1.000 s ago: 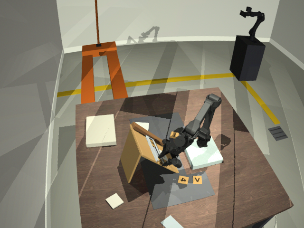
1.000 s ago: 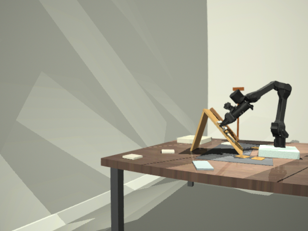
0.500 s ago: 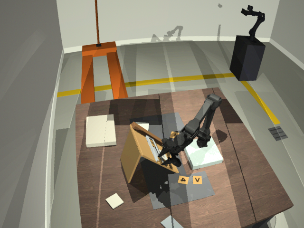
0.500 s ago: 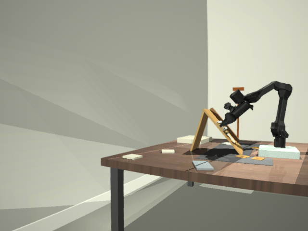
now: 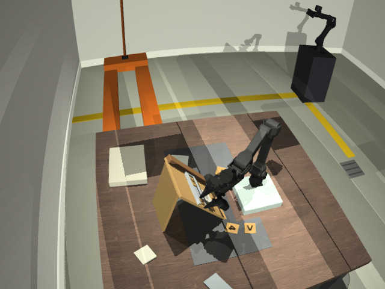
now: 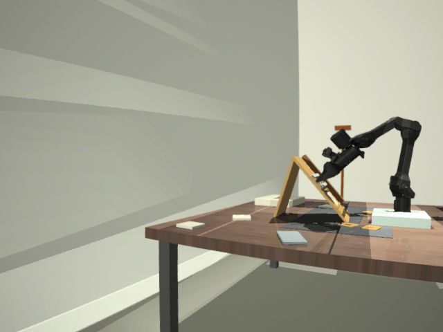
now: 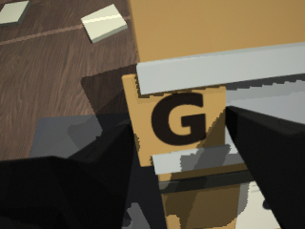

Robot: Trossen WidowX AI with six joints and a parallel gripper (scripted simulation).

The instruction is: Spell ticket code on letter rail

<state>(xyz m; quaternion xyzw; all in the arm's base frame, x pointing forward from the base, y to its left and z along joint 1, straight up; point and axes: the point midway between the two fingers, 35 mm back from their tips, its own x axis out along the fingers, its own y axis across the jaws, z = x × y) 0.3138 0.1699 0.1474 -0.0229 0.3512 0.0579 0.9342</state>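
My gripper tip is 50 mm past the white ticket, 90 mm to the left of it and 70 mm above it. The rest, counted from my gripper tip: white card (30 mm ahead, 430 mm to the right, 160 mm below); then grey-blue pad (20 mm behind, 370 mm to the left, 160 mm below); then grey mat (140 mm behind, 140 mm to the right, 160 mm below).
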